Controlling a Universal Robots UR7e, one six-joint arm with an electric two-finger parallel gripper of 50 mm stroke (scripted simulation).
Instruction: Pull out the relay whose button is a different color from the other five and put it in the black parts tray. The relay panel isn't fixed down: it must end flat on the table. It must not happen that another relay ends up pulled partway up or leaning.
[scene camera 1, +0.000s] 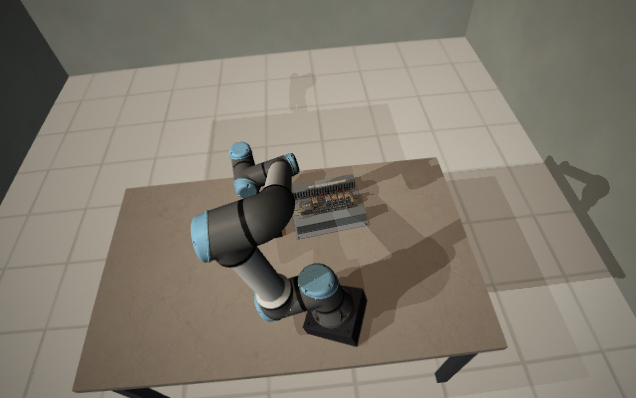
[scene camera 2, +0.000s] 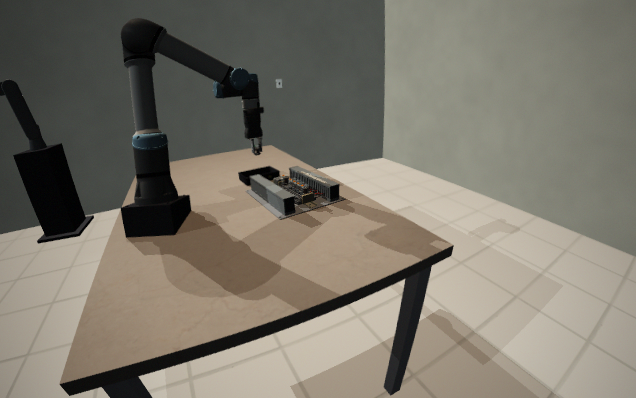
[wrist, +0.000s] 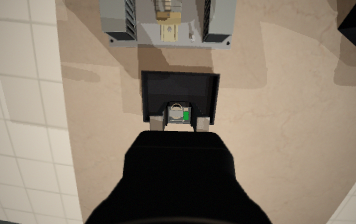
I see my gripper (wrist: 179, 109), a relay panel (scene camera 1: 308, 221) and a black parts tray (wrist: 157, 86).
The relay panel is seen too in scene camera 2 (scene camera 2: 281, 201).
